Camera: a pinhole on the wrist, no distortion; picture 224 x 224 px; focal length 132.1 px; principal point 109.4 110.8 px. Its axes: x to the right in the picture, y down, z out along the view. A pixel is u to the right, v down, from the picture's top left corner.
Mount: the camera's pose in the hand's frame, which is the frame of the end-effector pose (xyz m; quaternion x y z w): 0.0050 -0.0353 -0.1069 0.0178 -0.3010 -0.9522 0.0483
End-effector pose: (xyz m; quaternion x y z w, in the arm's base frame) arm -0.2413 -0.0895 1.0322 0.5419 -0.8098 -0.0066 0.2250
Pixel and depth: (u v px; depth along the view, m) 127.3 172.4 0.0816
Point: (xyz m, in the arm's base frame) -0.2138 -0.0867 1.0405
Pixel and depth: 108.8 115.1 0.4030
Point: -0.4828 -0.0517 0.8659
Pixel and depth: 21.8 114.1 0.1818
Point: -0.3611 -0.1683 1.0521
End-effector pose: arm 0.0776 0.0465 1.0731 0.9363 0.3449 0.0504 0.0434
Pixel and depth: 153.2 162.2 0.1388
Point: 0.0451 0.0190 1.0325
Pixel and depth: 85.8 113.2 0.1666
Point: 0.1387 0.0150 1.0507
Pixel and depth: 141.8 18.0 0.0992
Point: 0.0944 -0.0280 1.1452
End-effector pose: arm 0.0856 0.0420 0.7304 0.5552 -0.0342 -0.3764 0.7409
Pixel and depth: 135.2 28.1 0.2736
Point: 0.1530 0.1003 0.9828
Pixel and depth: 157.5 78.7 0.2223
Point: 0.0644 0.0760 0.8896
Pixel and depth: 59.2 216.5 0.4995
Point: -0.0537 -0.5040 0.8146
